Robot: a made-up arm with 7 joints. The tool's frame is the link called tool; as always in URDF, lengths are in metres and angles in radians.
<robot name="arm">
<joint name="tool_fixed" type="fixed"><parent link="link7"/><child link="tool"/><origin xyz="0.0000 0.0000 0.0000" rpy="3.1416 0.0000 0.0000"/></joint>
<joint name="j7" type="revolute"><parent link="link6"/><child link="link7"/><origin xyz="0.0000 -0.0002 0.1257"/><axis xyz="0 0 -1"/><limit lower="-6.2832" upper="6.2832" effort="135" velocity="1.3"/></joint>
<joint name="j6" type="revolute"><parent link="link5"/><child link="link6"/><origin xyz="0.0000 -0.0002 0.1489"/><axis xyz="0 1 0"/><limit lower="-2.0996" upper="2.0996" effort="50" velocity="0.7"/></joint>
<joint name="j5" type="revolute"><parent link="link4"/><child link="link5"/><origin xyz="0.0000 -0.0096 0.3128"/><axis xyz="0 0 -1"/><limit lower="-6.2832" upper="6.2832" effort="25" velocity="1.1"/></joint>
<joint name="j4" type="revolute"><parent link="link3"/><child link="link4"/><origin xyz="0.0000 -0.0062 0.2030"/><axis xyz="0 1 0"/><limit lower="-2.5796" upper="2.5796" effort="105" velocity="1.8"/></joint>
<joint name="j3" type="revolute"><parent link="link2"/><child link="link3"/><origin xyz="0.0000 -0.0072 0.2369"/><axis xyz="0 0 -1"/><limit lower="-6.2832" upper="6.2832" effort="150" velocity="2.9"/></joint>
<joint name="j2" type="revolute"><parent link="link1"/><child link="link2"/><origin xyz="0.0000 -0.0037 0.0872"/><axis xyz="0 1 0"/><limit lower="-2.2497" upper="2.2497" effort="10" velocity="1.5"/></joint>
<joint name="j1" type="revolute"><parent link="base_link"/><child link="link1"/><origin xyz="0.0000 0.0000 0.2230"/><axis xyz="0 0 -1"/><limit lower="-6.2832" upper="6.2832" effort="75" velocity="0.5"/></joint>
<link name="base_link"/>
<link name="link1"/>
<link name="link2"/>
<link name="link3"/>
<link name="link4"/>
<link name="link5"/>
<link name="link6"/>
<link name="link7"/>
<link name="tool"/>
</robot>
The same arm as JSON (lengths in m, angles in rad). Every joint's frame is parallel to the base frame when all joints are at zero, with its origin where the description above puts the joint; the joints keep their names.
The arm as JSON. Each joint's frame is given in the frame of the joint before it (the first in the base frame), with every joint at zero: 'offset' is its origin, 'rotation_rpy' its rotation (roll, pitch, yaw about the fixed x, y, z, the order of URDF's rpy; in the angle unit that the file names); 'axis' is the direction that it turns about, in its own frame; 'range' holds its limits. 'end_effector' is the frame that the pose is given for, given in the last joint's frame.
{"length_unit": "m", "angle_unit": "rad", "chain": [
  {"id": "j1", "offset": [0.0, 0.0, 0.223], "rotation_rpy": [0.0, 0.0, 0.0], "axis": "-z", "range": [-6.2832, 6.2832]},
  {"id": "j2", "offset": [0.0, -0.0037, 0.0872], "rotation_rpy": [0.0, 0.0, 0.0], "axis": "+y", "range": [-2.2497, 2.2497]},
  {"id": "j3", "offset": [0.0, -0.0072, 0.2369], "rotation_rpy": [0.0, 0.0, 0.0], "axis": "-z", "range": [-6.2832, 6.2832]},
  {"id": "j4", "offset": [0.0, -0.0062, 0.203], "rotation_rpy": [0.0, 0.0, 0.0], "axis": "+y", "range": [-2.5796, 2.5796]},
  {"id": "j5", "offset": [0.0, -0.0096, 0.3128], "rotation_rpy": [0.0, 0.0, 0.0], "axis": "-z", "range": [-6.2832, 6.2832]},
  {"id": "j6", "offset": [0.0, -0.0002, 0.1489], "rotation_rpy": [0.0, 0.0, 0.0], "axis": "+y", "range": [-2.0996, 2.0996]},
  {"id": "j7", "offset": [0.0, -0.0002, 0.1257], "rotation_rpy": [0.0, 0.0, 0.0], "axis": "-z", "range": [-6.2832, 6.2832]}
], "end_effector": {"offset": [0.0, 0.0, 0.0], "rotation_rpy": [-3.1416, 0.0, 0.0]}}

